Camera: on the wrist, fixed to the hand. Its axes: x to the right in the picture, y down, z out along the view.
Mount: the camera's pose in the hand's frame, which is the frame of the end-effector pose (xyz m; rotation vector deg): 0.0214 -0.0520 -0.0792 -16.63 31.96 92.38
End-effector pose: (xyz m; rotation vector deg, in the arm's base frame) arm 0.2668 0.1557 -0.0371 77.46 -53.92 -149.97
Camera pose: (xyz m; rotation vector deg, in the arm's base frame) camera 0.3250 0.1524 -0.1148 34.11 -49.30 -58.03
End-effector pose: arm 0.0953 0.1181 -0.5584 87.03 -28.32 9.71
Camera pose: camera 0.1517 0.1882 -0.5951 24.11 -63.46 92.77
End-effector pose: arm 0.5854 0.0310 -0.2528 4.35 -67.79 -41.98
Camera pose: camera 0.6323 -0.0458 -0.2893 -45.33 -17.57 31.60
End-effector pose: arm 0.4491 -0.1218 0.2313 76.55 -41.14 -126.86
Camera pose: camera 0.5052 -0.1112 0.1527 36.03 -42.90 -33.20
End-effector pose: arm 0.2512 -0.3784 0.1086 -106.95 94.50 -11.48
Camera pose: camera 0.2594 -0.4255 0.1932 -6.61 177.62 14.40
